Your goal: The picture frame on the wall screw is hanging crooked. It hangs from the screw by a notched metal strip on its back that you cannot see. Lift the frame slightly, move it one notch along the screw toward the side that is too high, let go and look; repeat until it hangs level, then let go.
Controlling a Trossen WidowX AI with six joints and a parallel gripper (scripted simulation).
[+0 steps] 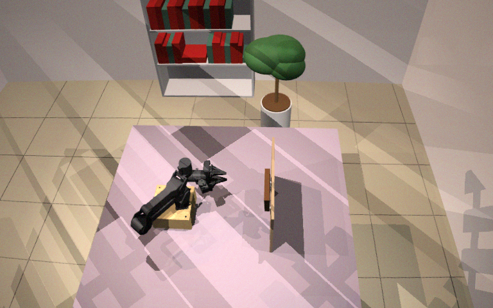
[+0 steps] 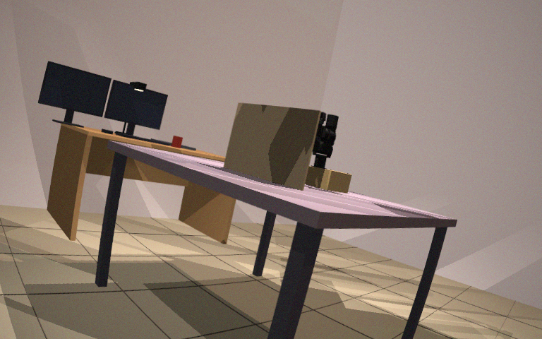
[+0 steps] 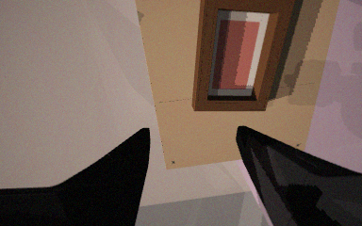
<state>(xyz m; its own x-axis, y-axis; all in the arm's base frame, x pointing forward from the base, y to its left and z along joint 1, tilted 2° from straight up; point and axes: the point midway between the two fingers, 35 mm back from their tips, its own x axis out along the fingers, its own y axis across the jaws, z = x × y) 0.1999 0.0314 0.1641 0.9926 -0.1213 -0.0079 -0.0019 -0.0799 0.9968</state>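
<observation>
The picture frame lies 200 mm ahead of my gripper tip, 30 mm to the right of it and 90 mm below it. The rest, counted from my gripper tip: wooden wall board (200 mm ahead, 50 mm to the right, 110 mm below).
</observation>
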